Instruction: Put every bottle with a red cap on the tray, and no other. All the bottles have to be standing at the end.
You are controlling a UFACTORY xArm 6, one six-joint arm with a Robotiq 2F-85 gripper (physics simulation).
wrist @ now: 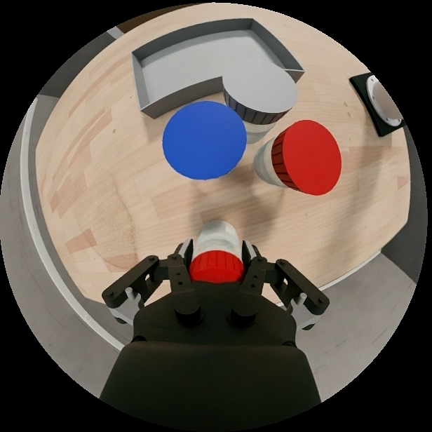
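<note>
My gripper is shut on a red-capped bottle, at the bottom middle of the wrist view; its white body shows between the fingers. Whether its base touches the table cannot be told. Another red-capped bottle stands ahead and to the right. A blue-capped bottle stands ahead, its body hidden under its cap. A grey-capped bottle stands behind these two, close to the tray's near wall. The grey tray lies at the top of the view; no bottle shows inside it, though the grey cap hides its near right part.
The wooden table has its near edge behind the gripper. The arm's round base on a black plate is at the upper right. The blue-capped, grey-capped and second red-capped bottles stand close together between my gripper and the tray.
</note>
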